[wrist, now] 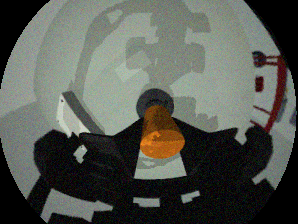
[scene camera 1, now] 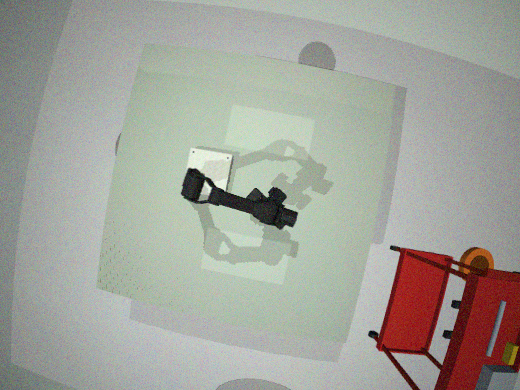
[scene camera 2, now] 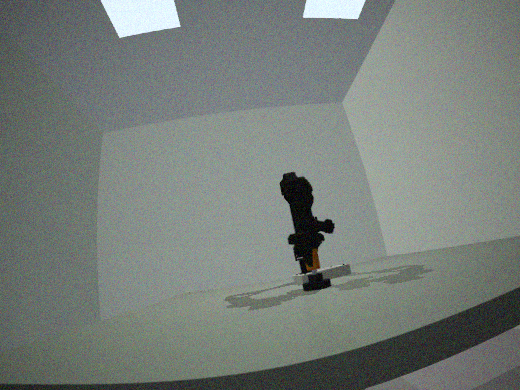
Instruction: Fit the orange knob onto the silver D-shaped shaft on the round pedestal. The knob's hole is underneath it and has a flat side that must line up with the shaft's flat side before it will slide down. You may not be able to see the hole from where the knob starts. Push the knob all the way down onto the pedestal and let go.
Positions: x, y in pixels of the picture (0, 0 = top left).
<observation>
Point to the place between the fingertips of my gripper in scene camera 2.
313, 266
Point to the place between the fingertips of my gripper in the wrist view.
At 157, 120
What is my gripper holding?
An orange knob.
</observation>
